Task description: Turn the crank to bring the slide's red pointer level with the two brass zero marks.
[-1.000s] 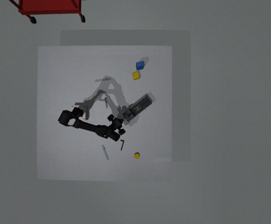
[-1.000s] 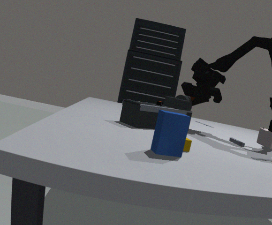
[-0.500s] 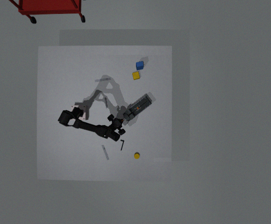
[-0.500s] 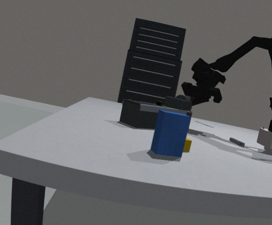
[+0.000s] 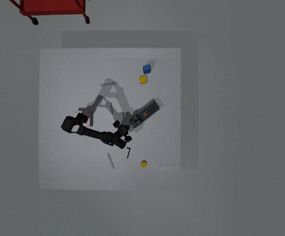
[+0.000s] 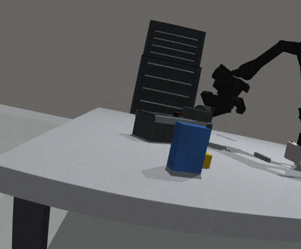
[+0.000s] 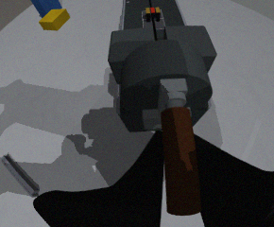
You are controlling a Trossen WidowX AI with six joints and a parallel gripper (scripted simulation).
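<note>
Now: the brown crank handle 3 cm above my gripper tip, 1 cm to the right of it and 1 cm behind it. Round my gripper tip: red pointer (12 cm to the left, 12 cm ahead, 1 cm below); black hex key (23 cm to the right, 9 cm below, 1 cm ahead); yellow block (42 cm to the left, 8 cm below, 6 cm ahead).
</note>
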